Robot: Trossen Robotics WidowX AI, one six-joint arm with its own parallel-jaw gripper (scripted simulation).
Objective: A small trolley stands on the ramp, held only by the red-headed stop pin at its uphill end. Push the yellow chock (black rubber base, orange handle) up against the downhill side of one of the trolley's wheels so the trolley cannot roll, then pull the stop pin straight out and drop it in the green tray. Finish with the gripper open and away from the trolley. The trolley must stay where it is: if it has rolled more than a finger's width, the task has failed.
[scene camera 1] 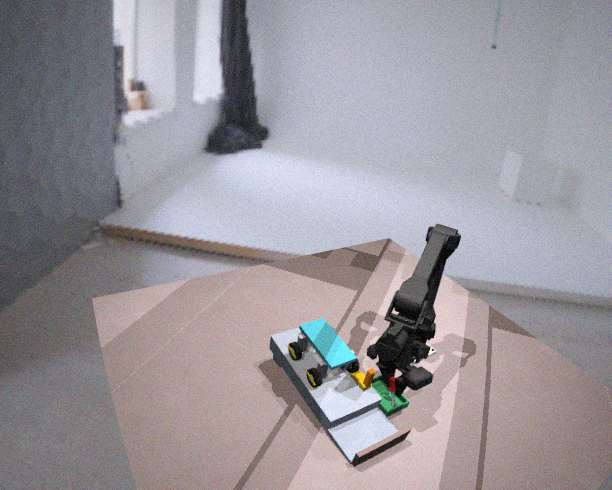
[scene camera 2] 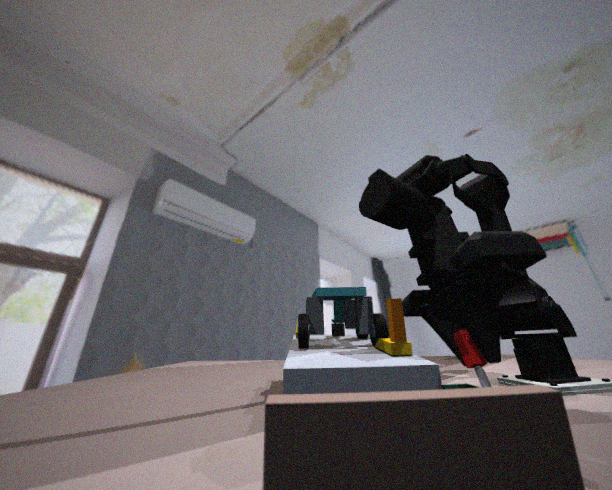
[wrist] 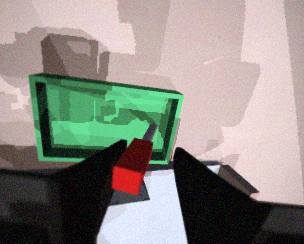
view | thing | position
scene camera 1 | gripper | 394, 391
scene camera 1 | trolley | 334, 352
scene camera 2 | gripper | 481, 364
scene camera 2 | yellow chock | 397, 345
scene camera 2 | trolley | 357, 314
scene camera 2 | red-headed stop pin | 472, 356
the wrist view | gripper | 150, 149
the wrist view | red-headed stop pin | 129, 171
